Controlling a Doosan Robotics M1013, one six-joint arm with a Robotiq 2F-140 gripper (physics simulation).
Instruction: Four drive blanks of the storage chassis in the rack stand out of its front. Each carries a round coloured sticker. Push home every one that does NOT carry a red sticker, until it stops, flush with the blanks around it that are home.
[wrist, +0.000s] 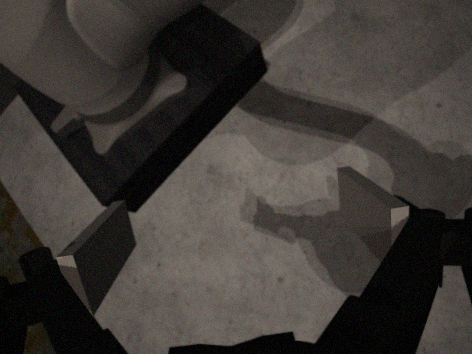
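Seen in the pictures: gripper, fingertip midpoint: (233, 207); arm's base, origin of the base link: (123, 87).
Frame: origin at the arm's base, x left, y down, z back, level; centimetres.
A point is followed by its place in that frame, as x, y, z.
My gripper (233, 207) {5.9, -24.8, -33.8} is open, with its two grey finger pads wide apart and nothing between them. It hangs over a pale, speckled surface (200, 280) {-9.5, 8.7, -31.8}. The storage chassis, its drive blanks and their round stickers do not show in the wrist view, so no sticker colour can be read.
A dark box-shaped stand (195, 126) {5.4, 3.4, -12.5} with a black side is at the upper left, its near corner close to the left finger in the picture. A pale rounded body (115, 35) {5.5, -15.8, -7.2}, looking like part of the arm, is above it. Shadows of the arm and gripper cross the surface.
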